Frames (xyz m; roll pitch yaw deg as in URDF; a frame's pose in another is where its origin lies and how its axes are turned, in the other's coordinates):
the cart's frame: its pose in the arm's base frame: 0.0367 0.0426 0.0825 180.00 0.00 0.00
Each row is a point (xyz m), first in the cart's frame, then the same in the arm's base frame.
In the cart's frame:
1: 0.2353 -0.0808 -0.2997
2: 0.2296 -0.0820 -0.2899
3: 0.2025 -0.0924 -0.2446
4: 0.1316 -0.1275 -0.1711
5: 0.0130 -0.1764 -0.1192
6: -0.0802 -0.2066 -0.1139
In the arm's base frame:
1: 0.2720 0.1234 0.3822
2: 0.2663 0.1246 0.3724
3: 0.2392 0.1350 0.3271
4: 0.1683 0.1701 0.2536
5: 0.0497 0.2190 0.2017
6: -0.0435 0.2492 0.1964

